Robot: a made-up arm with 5 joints.
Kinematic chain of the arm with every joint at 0, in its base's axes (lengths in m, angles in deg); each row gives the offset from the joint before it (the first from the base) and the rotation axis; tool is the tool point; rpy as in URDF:
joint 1: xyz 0 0 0.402 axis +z
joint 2: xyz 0 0 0 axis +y
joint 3: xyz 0.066 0 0.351 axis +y
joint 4: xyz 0.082 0 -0.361 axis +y
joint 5: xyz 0.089 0 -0.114 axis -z
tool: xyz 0 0 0 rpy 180 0 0
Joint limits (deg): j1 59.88..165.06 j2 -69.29..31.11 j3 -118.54..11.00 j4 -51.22..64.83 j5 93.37..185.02
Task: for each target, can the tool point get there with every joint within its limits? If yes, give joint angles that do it. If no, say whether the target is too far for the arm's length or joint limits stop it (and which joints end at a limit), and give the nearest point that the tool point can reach.
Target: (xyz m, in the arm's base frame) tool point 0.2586 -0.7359 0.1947
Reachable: no: joint limits stop it (at a limit: joint 2, joint 3, joint 4) | nearest point 0.0260 -0.0739 0.2937 | short by 0.709 m
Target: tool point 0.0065 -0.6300 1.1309
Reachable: no: too far | nearest point 0.0055 -0.5371 1.0371 | short by 0.132 m
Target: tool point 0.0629 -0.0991 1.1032
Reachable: yes | joints 122.38 -60.52 -78.87 -9.40 127.96
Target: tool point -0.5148 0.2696 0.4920
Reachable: yes | joints 152.36 18.77 -51.85 -33.61 107.43
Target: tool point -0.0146 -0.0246 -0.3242
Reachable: no: joint limits stop it (at a limit: joint 1, joint 2) | nearest point -0.1175 0.0314 0.1669 | short by 0.505 m
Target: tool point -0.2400 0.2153 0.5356
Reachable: yes | joints 138.10 -34.42 -13.26 -0.05 122.35
